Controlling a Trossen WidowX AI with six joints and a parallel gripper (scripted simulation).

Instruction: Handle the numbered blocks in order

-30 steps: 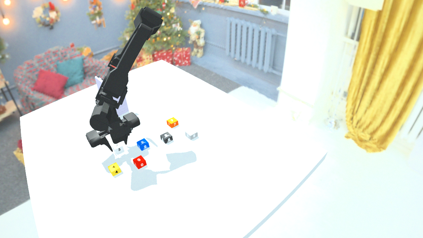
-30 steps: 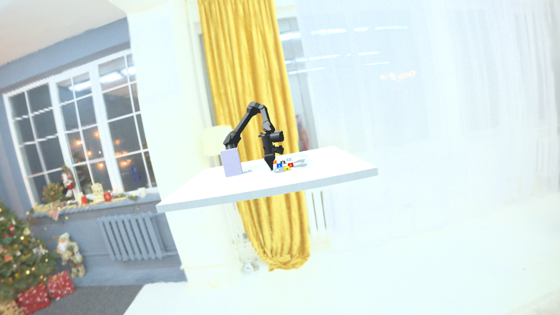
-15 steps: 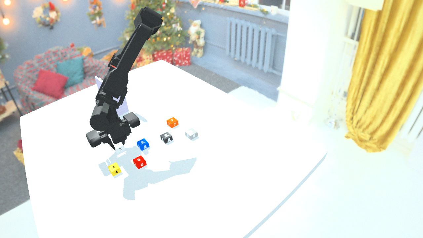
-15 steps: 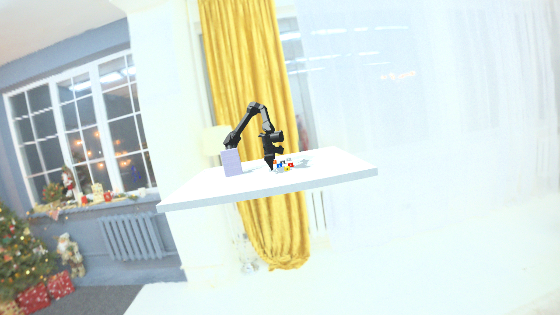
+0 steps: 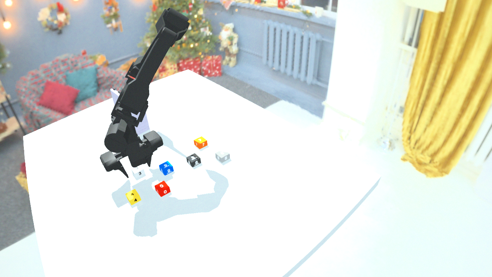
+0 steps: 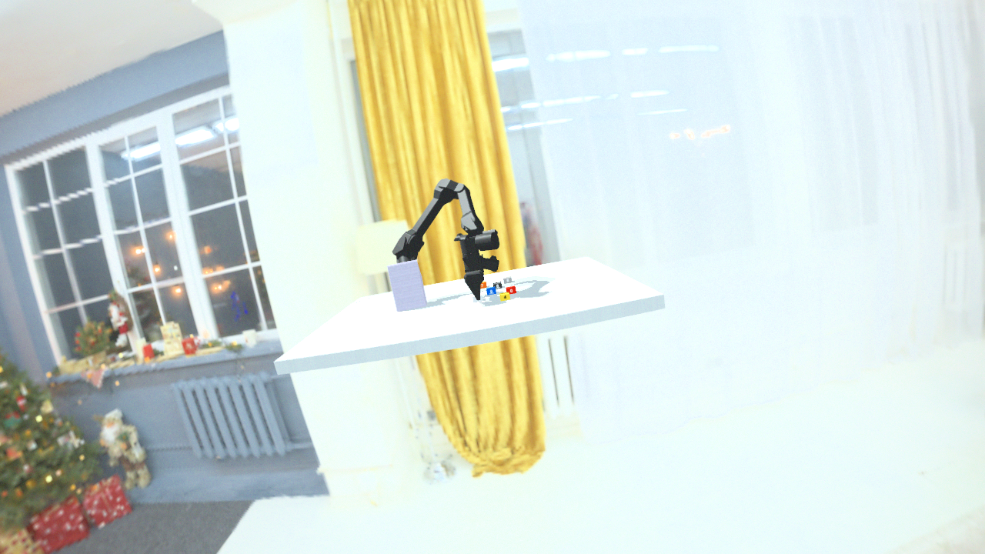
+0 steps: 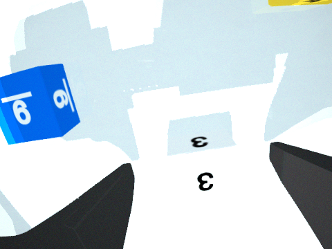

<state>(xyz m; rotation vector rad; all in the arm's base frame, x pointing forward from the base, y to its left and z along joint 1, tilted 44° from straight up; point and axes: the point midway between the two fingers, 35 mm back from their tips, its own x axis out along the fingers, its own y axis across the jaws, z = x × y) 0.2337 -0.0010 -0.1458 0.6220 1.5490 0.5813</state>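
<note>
Right now my gripper tip is right at the white block marked 3. From my gripper tip the other things lie so: yellow block marked 4: 8 cm ahead, 6 cm to the right; then red block marked 0: 11 cm ahead, 2 cm to the left; then blue block: 8 cm to the left, 5 cm ahead.
</note>
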